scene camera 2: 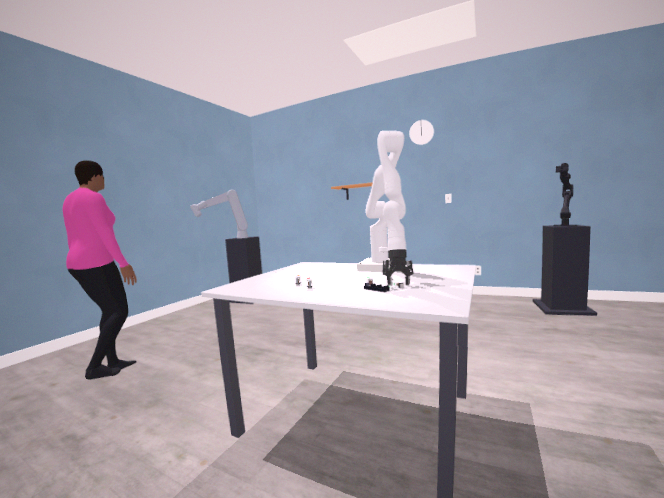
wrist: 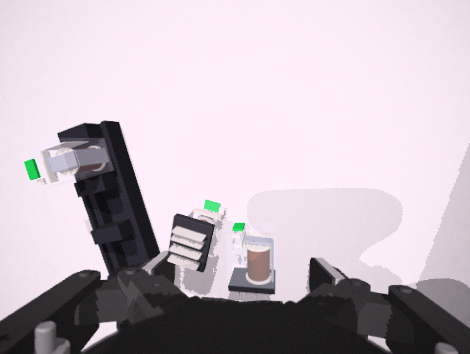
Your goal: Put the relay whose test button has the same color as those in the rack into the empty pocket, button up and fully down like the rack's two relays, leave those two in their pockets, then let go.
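Frame: origin at the arm's base, x left, y ahead, z down, level; millimetres.
Seen in the pictures: gripper, fingertip midpoint: (scene camera 2: 399,285) (wrist: 241,269); arm's base, origin of the base link: (scene camera 2: 380,260).
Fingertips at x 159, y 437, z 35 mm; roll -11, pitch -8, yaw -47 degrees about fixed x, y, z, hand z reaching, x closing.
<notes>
Offsets run from my fingertips to a thing's top centre. Level surfaces: height alone.
The black rack @(dx -86, dy +41, dz -15 mm) (scene camera 2: 376,287) (wrist: 131,200) holds one clear relay @(dx -115, dy +27, dz -40 mm) (scene camera 2: 370,281) (wrist: 80,159) with a green button in its far pocket; its other pockets show no relay. Two green-button relays are on the table beside the rack. The nearer-to-rack relay @(dx -37, dy -2, dz -36 mm) (wrist: 192,242) lies tipped, its dark base and pale pins facing the wrist camera. The other relay @(dx -2, dy -11, dz -13 mm) (wrist: 258,262) shows its brown coil and dark base and lies on its side. My gripper (scene camera 2: 399,281) (wrist: 241,269) is open, one finger near the rack's end, the other right of both relays. Nothing is held between the fingers.
Two small relays @(dx -462, dy -8, dz -36 mm) (scene camera 2: 298,279) @(dx -381, dy +45, dz -36 mm) (scene camera 2: 309,283) stand farther left on the white table @(dz +8 mm) (scene camera 2: 257,292); their button colors are too small to tell. The rack's near end is partly hidden by my left finger in the wrist view. A person (scene camera 2: 88,227) stands left of the table.
</notes>
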